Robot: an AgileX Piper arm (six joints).
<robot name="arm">
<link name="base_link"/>
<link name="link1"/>
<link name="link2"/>
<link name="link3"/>
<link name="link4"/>
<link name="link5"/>
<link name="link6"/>
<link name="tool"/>
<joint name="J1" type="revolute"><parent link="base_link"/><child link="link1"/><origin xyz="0.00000 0.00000 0.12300"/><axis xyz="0 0 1"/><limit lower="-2.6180" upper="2.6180"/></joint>
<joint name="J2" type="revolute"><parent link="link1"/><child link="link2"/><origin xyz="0.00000 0.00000 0.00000"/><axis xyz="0 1 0"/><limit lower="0.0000" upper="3.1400"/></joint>
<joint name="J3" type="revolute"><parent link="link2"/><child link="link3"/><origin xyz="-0.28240 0.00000 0.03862"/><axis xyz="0 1 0"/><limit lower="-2.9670" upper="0.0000"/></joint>
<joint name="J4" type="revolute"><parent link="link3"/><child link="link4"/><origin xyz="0.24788 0.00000 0.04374"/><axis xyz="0.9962 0 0.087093"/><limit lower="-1.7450" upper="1.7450"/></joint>
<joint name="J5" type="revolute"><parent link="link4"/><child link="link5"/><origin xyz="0.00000 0.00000 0.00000"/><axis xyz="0 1 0"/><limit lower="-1.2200" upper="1.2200"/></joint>
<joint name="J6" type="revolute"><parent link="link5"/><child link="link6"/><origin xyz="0.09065 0.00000 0.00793"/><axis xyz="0.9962 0 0.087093"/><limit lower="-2.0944" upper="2.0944"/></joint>
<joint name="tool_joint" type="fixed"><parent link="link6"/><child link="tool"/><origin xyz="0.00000 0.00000 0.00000" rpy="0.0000 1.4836 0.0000"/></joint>
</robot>
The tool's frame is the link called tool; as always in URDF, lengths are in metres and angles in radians.
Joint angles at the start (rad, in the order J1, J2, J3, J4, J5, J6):
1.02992 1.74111 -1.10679 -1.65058 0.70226 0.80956
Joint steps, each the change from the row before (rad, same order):
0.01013 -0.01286 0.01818 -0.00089 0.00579 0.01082
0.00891 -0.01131 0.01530 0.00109 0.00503 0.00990
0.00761 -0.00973 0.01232 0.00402 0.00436 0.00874
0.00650 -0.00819 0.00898 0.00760 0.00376 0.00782
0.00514 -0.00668 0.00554 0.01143 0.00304 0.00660
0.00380 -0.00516 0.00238 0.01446 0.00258 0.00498
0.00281 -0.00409 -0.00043 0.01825 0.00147 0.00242
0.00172 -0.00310 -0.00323 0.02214 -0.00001 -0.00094
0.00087 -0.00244 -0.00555 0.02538 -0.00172 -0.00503
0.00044 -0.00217 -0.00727 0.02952 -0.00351 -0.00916
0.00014 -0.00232 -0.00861 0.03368 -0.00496 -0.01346
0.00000 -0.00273 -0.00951 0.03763 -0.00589 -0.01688
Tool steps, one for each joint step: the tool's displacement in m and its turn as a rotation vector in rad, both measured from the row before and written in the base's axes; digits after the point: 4 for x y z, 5 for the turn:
-0.0049 -0.0017 -0.0002 0.00365 0.00196 0.00185
-0.0042 -0.0015 -0.0001 0.00494 0.00284 0.00056
-0.0036 -0.0013 0.0000 0.00645 0.00432 -0.00132
-0.0030 -0.0011 0.0001 0.00874 0.00614 -0.00352
-0.0023 -0.0009 0.0003 0.01099 0.00812 -0.00589
-0.0017 -0.0007 0.0005 0.01224 0.00944 -0.00787
-0.0012 -0.0004 0.0007 0.01321 0.01139 -0.00894
-0.0008 -0.0002 0.0009 0.01371 0.01339 -0.00945
-0.0005 0.0001 0.0011 0.01332 0.01491 -0.00876
-0.0004 0.0003 0.0012 0.01323 0.01721 -0.00784
-0.0004 0.0004 0.0014 0.01311 0.01930 -0.00679
-0.0005 0.0005 0.0016 0.01353 0.02128 -0.00603

